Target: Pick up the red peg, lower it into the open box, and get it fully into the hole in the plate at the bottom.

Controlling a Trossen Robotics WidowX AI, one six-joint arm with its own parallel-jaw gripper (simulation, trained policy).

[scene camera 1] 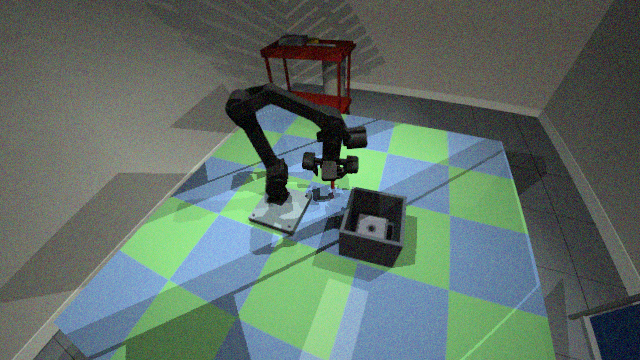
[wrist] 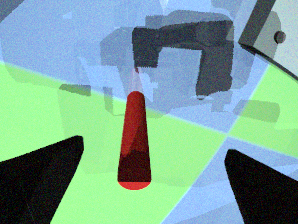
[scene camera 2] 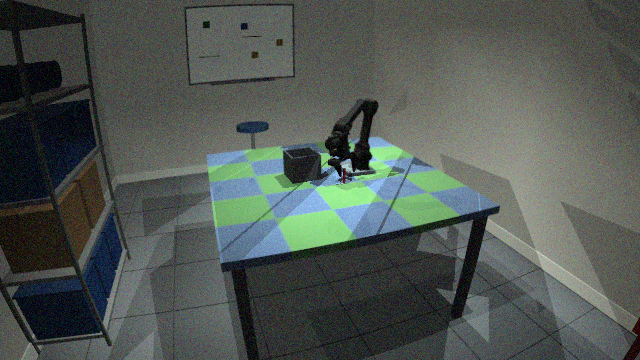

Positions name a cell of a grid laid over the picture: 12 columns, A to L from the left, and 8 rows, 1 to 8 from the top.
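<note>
Scene camera 1: my gripper (scene camera 1: G4), dark box (scene camera 1: H6). Scene camera 2: dark box (scene camera 2: F4). Wrist view: my gripper (wrist: G6), red peg (wrist: F7). Dark box out of frame in the wrist view.
</note>
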